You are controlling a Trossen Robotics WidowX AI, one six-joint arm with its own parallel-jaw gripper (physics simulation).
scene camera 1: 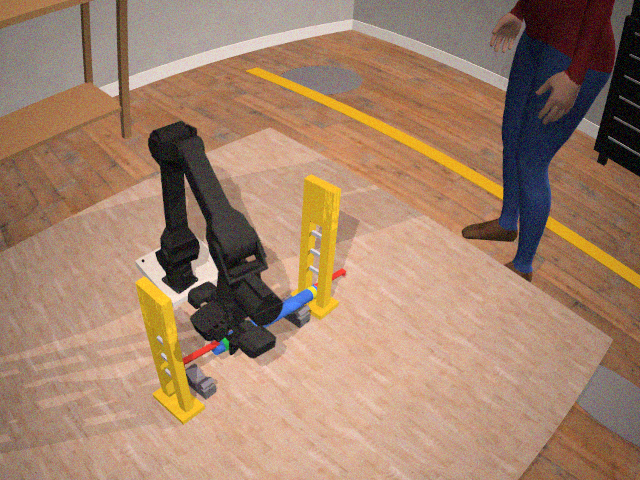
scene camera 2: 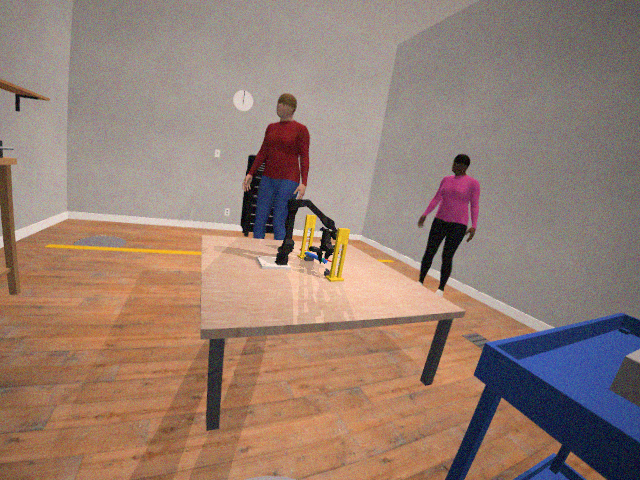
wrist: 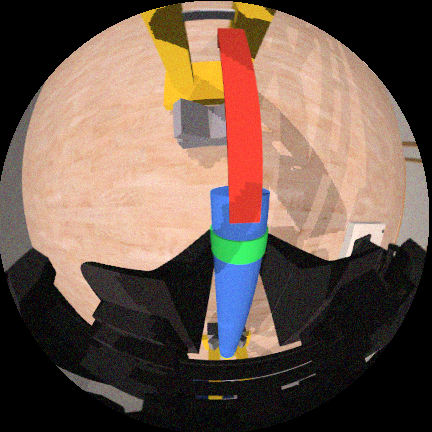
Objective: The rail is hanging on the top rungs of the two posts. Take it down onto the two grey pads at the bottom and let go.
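Where they show: gripper, between the fingertips: (scene camera 1: 226, 349) (scene camera 2: 322, 263) (wrist: 233, 234); arm's base, origin of its link: (scene camera 1: 179, 280) (scene camera 2: 281, 263) (wrist: 358, 252).
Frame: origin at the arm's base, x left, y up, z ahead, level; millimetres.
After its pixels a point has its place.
Note:
The rail (scene camera 1: 298, 303) {y 32, x 102, z 259 mm} (scene camera 2: 316, 257) {y 44, x -20, z 228 mm} (wrist: 235, 280) {y 61, x -76, z 241 mm} is a blue tube with a green band, a yellow band and red end bars. My gripper (scene camera 1: 235, 336) {y 25, x -86, z 236 mm} (wrist: 233, 234) {y 25, x -86, z 236 mm} is shut on its blue part near the green band. The rail is low between the two yellow posts, the near post (scene camera 1: 155, 304) {y 274, x -246, z 257 mm} (scene camera 2: 342, 235) {y 247, x -243, z 230 mm} (wrist: 170, 55) {y 41, x -226, z 267 mm} and the far post (scene camera 1: 323, 201) {y 253, x 155, z 263 mm} (scene camera 2: 310, 223) {y 228, x 155, z 247 mm}. The near grey pad (scene camera 1: 200, 383) {y 19, x -183, z 256 mm} (wrist: 200, 124) {y 13, x -168, z 251 mm} and far grey pad (scene camera 1: 298, 316) {y 14, x 87, z 273 mm} sit at the post feet. In the wrist view the near red bar passes right of the near pad's middle; the exact gap below is unclear.
The posts have grey rungs and stand on a wooden table (scene camera 1: 413, 361) {y -18, x 160, z 513 mm} (scene camera 2: 268, 304) {y -17, x -455, z -245 mm}. The white base plate (scene camera 1: 149, 263) {y 2, x -16, z -96 mm} (scene camera 2: 266, 262) {y 2, x 16, z -88 mm} of the arm is beside them. A person in red (scene camera 1: 532, 129) (scene camera 2: 284, 149) stands past the table. A blue cart (scene camera 2: 558, 392) is at the right of the second scene view.

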